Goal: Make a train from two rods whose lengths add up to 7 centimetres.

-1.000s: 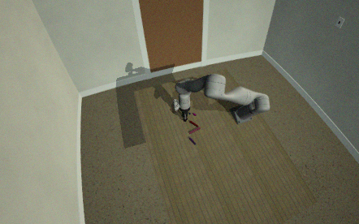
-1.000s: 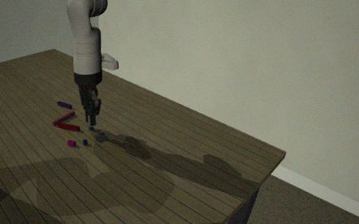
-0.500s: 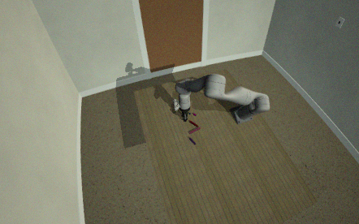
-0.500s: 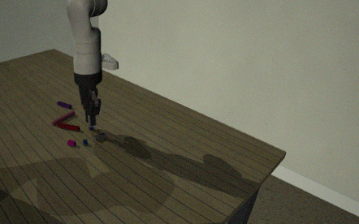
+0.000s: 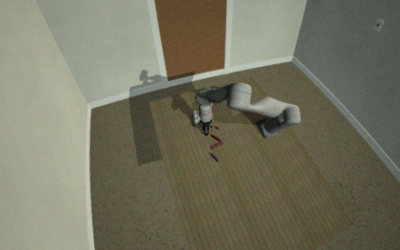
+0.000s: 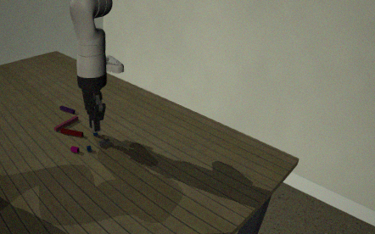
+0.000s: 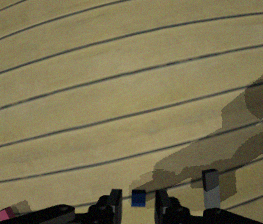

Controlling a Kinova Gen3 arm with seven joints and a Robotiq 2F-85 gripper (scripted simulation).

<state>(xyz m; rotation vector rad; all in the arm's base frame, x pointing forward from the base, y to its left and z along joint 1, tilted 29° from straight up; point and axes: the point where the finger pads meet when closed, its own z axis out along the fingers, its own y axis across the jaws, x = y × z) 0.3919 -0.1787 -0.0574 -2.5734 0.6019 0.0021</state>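
Now: hand 50 mm to the left of the grey rod, 30 mm above it and 20 mm past it. From my hand the other things lie so: red rod: 60 mm to the left, 40 mm behind, 30 mm below; then pink rod: 110 mm to the left, 30 mm below, 20 mm behind; then magenta rod: 90 mm behind, 30 mm below, 10 mm to the right.
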